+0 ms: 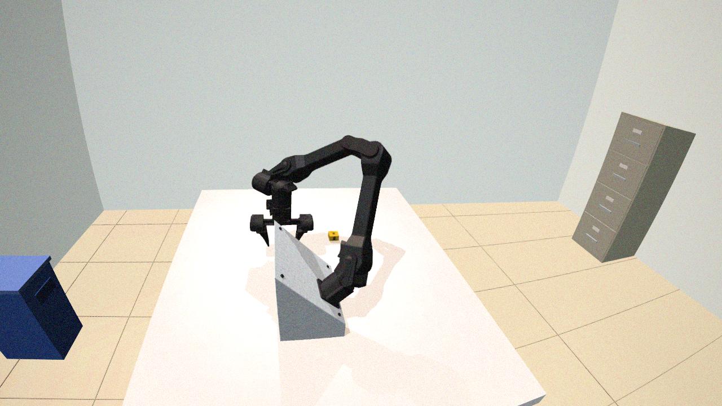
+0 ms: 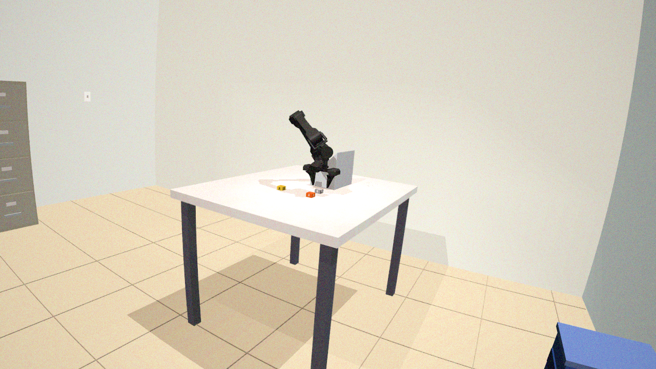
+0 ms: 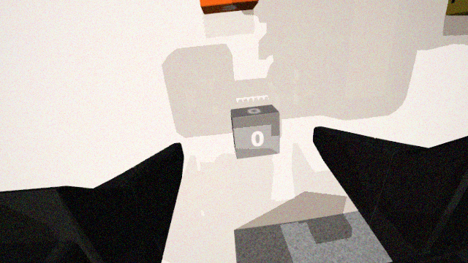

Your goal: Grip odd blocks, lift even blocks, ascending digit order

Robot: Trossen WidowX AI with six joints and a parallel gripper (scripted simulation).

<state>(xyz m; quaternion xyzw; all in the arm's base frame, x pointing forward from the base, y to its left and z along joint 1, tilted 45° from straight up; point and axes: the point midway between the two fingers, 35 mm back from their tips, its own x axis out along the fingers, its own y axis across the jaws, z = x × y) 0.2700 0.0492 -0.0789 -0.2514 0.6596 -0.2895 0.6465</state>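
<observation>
The grey block lies 10 mm behind my gripper tip, 10 mm to the right of it and 20 mm below it. The rest, counted from my gripper tip: orange block 90 mm ahead, 20 mm below; yellow block 80 mm ahead, 180 mm to the right, 20 mm below.
</observation>
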